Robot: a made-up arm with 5 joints. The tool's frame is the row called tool.
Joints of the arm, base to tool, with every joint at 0 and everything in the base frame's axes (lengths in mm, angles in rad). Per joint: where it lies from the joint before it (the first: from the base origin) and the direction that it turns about. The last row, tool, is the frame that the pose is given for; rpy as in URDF.
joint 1: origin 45.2 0 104.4 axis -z
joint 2: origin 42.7 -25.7 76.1 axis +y
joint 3: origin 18.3 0 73.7 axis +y
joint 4: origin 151.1 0 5.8 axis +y
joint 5: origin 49.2 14.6 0 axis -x
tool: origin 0 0 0 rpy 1.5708 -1.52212 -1.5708
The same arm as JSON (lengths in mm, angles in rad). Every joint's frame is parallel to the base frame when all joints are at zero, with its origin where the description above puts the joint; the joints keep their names.
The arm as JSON. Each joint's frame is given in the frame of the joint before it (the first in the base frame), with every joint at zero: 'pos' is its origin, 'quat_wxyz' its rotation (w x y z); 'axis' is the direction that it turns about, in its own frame. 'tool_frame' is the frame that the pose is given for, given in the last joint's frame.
{"length_unit": "mm", "angle_unit": "rad", "joints": [
  {"joint": "joint 1", "pos": [45.2, 0.0, 104.4], "quat_wxyz": [1.0, 0.0, 0.0, 0.0], "axis": [0.0, 0.0, -1.0]},
  {"joint": "joint 2", "pos": [42.7, -25.7, 76.1], "quat_wxyz": [1.0, 0.0, 0.0, 0.0], "axis": [0.0, 1.0, 0.0]},
  {"joint": "joint 3", "pos": [18.3, 0.0, 73.7], "quat_wxyz": [1.0, 0.0, 0.0, 0.0], "axis": [0.0, 1.0, 0.0]},
  {"joint": "joint 4", "pos": [151.1, 0.0, 5.8], "quat_wxyz": [1.0, 0.0, 0.0, 0.0], "axis": [0.0, 1.0, 0.0]},
  {"joint": "joint 5", "pos": [49.2, 14.6, 0.0], "quat_wxyz": [1.0, 0.0, 0.0, 0.0], "axis": [-1.0, 0.0, 0.0]}
], "tool_frame": {"pos": [0.0, 0.0, 0.0], "quat_wxyz": [0.706897, 0.017208, -0.706897, -0.017208]}}

